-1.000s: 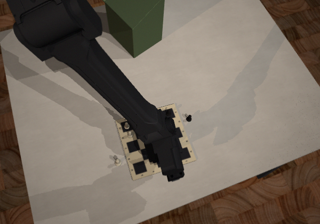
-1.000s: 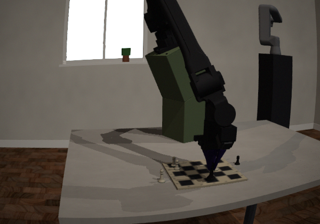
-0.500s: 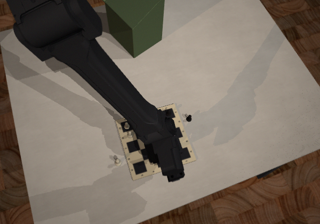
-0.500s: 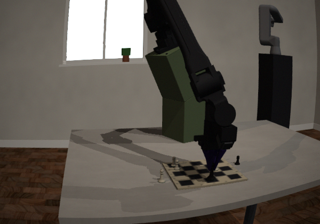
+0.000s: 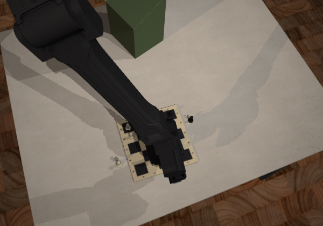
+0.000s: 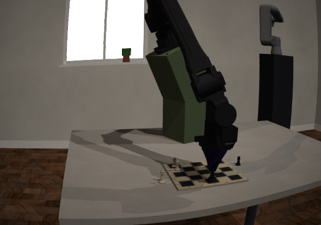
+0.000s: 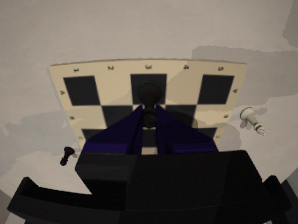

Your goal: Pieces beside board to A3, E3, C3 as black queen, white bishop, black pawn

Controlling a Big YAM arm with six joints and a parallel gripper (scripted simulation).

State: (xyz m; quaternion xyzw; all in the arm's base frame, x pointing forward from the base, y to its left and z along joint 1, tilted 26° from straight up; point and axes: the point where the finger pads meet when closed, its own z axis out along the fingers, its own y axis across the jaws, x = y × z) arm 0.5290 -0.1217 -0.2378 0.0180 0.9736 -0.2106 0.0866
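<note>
Right now the black queen is 10 mm below my hand. The rest, counted from my hand: chessboard (70 mm behind, 10 mm to the left, 40 mm below); white bishop (40 mm behind, 140 mm to the right, 20 mm below).
</note>
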